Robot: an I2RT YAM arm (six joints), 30 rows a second.
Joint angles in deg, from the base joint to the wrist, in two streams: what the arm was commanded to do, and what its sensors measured. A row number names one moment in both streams.
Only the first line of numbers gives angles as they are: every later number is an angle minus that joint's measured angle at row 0.
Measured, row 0: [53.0 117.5 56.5 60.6 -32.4 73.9]
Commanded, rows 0 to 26: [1.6 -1.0 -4.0 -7.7 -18.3 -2.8]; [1.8 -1.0 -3.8 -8.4 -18.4 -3.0]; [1.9 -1.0 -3.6 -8.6 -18.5 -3.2]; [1.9 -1.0 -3.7 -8.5 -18.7 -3.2]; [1.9 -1.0 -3.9 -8.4 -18.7 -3.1]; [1.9 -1.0 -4.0 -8.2 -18.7 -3.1]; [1.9 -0.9 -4.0 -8.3 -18.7 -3.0]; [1.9 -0.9 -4.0 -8.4 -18.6 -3.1]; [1.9 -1.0 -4.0 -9.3 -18.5 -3.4]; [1.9 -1.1 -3.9 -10.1 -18.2 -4.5]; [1.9 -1.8 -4.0 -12.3 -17.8 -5.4]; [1.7 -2.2 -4.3 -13.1 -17.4 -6.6]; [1.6 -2.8 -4.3 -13.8 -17.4 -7.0]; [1.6 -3.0 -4.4 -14.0 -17.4 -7.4]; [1.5 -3.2 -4.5 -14.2 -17.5 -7.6]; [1.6 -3.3 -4.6 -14.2 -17.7 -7.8]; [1.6 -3.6 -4.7 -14.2 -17.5 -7.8]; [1.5 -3.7 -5.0 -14.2 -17.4 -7.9]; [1.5 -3.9 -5.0 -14.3 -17.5 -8.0]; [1.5 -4.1 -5.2 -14.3 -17.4 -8.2]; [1.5 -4.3 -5.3 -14.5 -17.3 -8.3]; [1.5 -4.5 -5.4 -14.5 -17.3 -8.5]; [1.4 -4.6 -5.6 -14.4 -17.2 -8.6]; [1.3 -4.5 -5.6 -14.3 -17.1 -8.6]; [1.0 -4.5 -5.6 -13.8 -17.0 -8.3]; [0.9 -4.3 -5.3 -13.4 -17.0 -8.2]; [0.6 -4.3 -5.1 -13.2 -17.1 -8.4]
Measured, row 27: [1.0 -2.4 -5.7 -13.7 -13.2 -7.0]
